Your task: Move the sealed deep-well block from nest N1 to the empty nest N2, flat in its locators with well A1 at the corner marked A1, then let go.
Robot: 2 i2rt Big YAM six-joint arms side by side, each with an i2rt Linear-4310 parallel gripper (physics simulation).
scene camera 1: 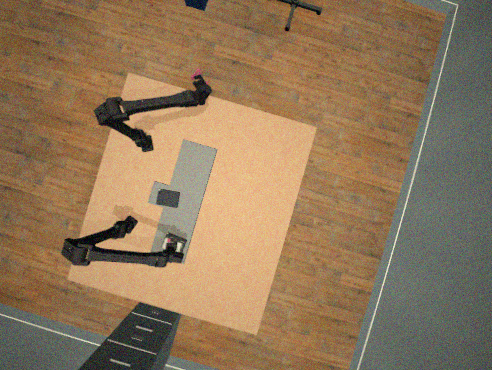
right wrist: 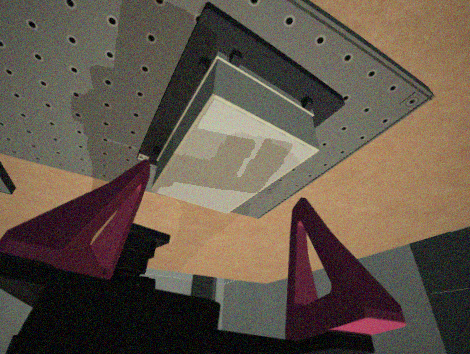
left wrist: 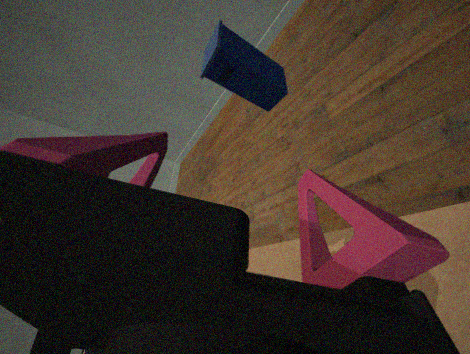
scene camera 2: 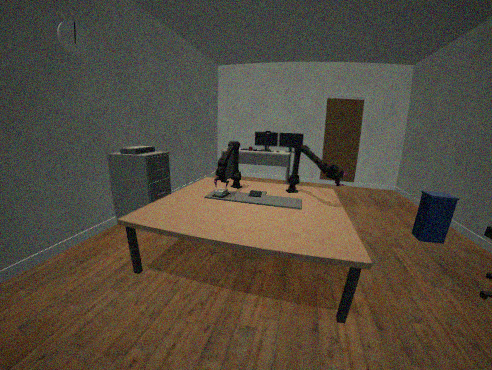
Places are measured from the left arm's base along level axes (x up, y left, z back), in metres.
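Pixels of known places: left gripper, fingertip midpoint: (scene camera 1: 202,75) (left wrist: 237,159) (scene camera 2: 347,180); right gripper, fingertip midpoint: (scene camera 1: 174,246) (right wrist: 226,185) (scene camera 2: 221,187); left arm's base, origin of the base link: (scene camera 1: 147,143) (scene camera 2: 291,191); right arm's base, origin of the base link: (scene camera 1: 129,224) (right wrist: 137,232) (scene camera 2: 236,187).
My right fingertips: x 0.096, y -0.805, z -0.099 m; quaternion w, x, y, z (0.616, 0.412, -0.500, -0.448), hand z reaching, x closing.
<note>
For each thing: its top centre in the pictures, then the offset to it from my right fingertips. "*": a spot on its surface instead. Level surfaces: height alone.
- sealed deep-well block, middle of its top: (right wrist: 222,173) (scene camera 1: 171,245) (scene camera 2: 221,189) dx -0.029, dy +0.006, dz +0.030 m
- dark nest N1, surface spot: (right wrist: 285,77) * dx -0.071, dy -0.039, dz -0.028 m
- grey perforated plate, its level: dx -0.083 m
- wooden table, its level: dx -0.096 m
The sealed deep-well block (scene camera 1: 165,245) (scene camera 2: 220,193) (right wrist: 280,117), grey with a pale top, sits on the dark nest N1 (right wrist: 285,77). Its well A1 cannot be made out. The dark, empty nest N2 (scene camera 1: 168,198) (scene camera 2: 255,193) lies near the middle of the grey perforated plate (scene camera 1: 195,172) (scene camera 2: 280,201) (right wrist: 360,80). My right gripper (scene camera 1: 173,242) (scene camera 2: 221,184) (right wrist: 226,185) is open above the block, its pink fingertips spread on either side in the right wrist view, with contact not visible. My left gripper (scene camera 1: 197,74) (left wrist: 237,159) is open and empty, far from both nests.
The plate lies on the wooden table (scene camera 1: 250,200) (scene camera 2: 240,225), which has an edge beyond N1. A dark drawer cabinet (scene camera 1: 142,335) (scene camera 2: 135,180) stands past that edge. A blue bin (scene camera 2: 434,217) (left wrist: 245,67) stands on the floor on the left arm's side.
</note>
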